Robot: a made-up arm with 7 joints.
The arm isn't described. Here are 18 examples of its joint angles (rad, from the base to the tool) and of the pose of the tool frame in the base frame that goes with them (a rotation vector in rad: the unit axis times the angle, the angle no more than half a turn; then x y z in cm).
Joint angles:
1: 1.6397 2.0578 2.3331 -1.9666 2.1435 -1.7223 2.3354
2: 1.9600 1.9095 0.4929 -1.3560 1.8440 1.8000 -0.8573
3: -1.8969 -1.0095 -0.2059 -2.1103 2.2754 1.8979 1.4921
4: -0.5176 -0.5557 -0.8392 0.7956 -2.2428 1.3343 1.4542
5: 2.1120 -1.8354 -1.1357 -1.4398 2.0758 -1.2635 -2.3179
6: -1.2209 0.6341 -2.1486 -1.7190 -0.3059 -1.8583 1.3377
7: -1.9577 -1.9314 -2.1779 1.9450 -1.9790 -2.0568 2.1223
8: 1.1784 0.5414 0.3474 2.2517 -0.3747 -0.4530 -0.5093
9: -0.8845 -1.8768 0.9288 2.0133 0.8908 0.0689 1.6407
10: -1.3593 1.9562 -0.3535 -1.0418 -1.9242 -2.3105 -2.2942
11: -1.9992 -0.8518 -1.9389 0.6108 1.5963 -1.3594 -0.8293
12: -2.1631 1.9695 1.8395 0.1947 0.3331 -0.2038 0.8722
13: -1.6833 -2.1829 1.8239 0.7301 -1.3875 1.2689 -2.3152
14: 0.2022 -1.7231 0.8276 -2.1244 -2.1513 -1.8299 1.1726
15: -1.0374 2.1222 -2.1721 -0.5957 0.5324 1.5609 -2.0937
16: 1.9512 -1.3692 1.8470 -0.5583 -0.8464 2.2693 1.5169
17: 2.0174 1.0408 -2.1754 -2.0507 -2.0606 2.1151 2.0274
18: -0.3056 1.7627 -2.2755 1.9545 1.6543 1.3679 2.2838
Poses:
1: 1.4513 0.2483 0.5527 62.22 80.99 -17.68
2: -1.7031 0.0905 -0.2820 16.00 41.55 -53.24
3: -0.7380 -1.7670 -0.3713 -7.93 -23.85 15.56
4: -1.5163 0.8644 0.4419 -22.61 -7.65 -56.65
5: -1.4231 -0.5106 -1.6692 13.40 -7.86 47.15
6: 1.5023 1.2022 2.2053 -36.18 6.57 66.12
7: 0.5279 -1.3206 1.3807 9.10 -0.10 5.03
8: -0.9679 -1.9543 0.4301 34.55 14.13 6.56
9: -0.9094 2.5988 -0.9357 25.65 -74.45 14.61
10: -0.6978 0.8117 2.2133 28.38 -37.94 -34.69
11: 1.6328 -0.0104 1.7838 -14.82 -45.73 31.37
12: -1.5189 -2.2320 -1.0815 -24.30 -107.31 23.26
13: -1.1673 0.9372 0.7410 100.00 -56.22 20.55
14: -0.2351 -1.3048 -0.1638 -10.80 -13.80 -23.67
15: 1.3776 -0.9196 0.9280 -2.72 -43.28 82.88
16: 1.5424 -1.5797 0.3069 -95.78 23.67 -3.20
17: -2.3173 -1.3404 -1.5049 45.17 7.69 58.22
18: 1.5926 -0.3193 -1.0684 -28.78 -36.14 -7.17
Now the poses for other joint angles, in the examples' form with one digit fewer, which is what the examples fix.
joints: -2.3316 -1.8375 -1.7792 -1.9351 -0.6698 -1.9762 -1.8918
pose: -0.203 1.576 -1.318 31.3 4.8 44.8
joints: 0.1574 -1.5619 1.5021 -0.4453 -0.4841 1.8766 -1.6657
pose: -0.169 1.857 -0.572 -31.5 -99.8 -42.4
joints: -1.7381 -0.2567 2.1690 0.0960 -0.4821 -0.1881 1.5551
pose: 1.780 0.042 0.115 14.6 73.1 36.6
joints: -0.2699 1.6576 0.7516 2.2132 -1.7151 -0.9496 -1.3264
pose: -1.344 1.024 -1.865 -65.1 20.3 13.5
